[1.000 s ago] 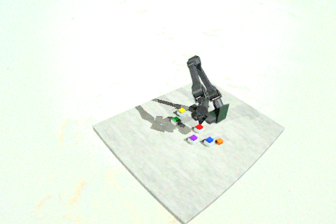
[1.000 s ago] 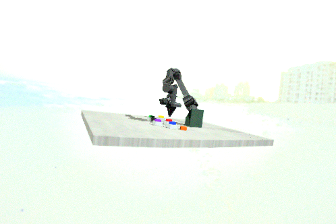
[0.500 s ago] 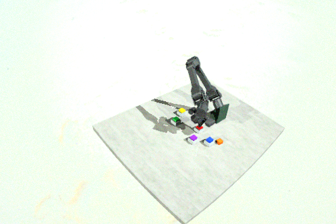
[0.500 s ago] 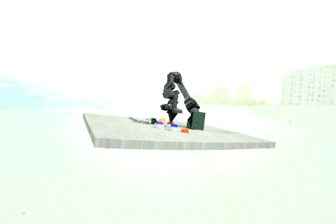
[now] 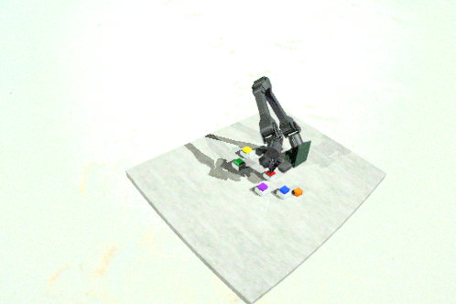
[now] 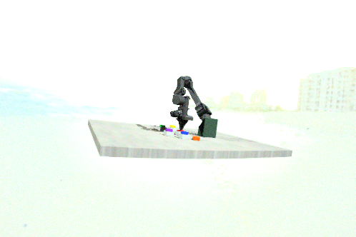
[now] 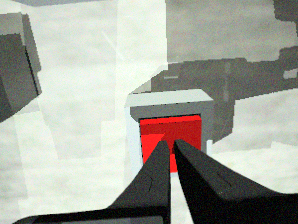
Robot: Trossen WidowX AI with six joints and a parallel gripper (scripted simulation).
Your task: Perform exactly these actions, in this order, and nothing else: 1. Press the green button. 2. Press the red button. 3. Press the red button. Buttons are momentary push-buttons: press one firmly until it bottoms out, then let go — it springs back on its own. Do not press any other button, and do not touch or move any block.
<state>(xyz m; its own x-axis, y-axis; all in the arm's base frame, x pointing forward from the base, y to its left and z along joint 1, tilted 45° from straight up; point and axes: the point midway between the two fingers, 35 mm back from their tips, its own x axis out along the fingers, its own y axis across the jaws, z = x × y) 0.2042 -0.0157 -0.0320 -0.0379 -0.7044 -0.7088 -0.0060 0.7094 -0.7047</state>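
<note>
Right now my gripper tip is 13 cm to the right of the blue button and 4 cm short of it. The rest, counted from my gripper tip: purple button 10 cm ahead, 5 cm to the left; green button 15 cm to the right, 7 cm ahead; red button 1 cm below.
</note>
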